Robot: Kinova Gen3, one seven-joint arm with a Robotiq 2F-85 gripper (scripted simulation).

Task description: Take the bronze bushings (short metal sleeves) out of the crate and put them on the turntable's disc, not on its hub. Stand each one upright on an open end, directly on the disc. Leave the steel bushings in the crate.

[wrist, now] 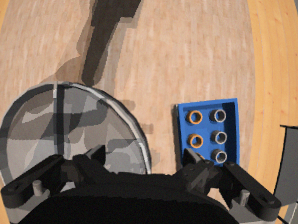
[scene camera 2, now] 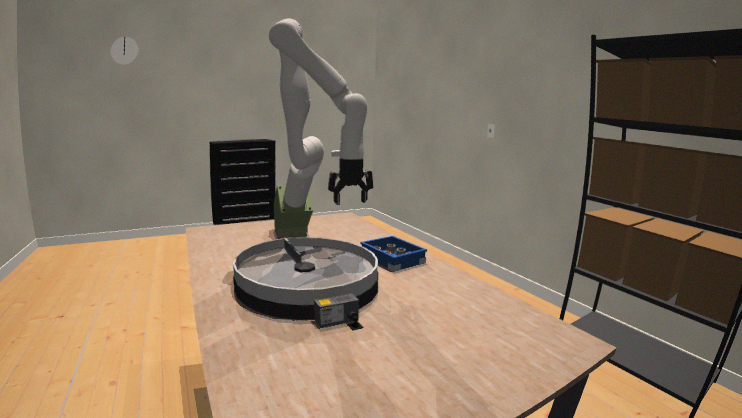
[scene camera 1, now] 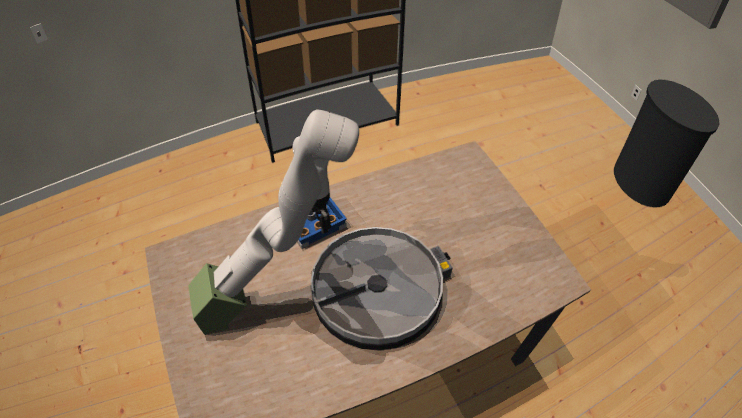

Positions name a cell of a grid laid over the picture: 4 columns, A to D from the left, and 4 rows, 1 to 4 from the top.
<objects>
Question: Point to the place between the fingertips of my gripper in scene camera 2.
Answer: B2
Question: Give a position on a blue crate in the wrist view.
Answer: D3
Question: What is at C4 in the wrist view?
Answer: My gripper.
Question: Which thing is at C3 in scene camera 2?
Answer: A blue crate.
</objects>
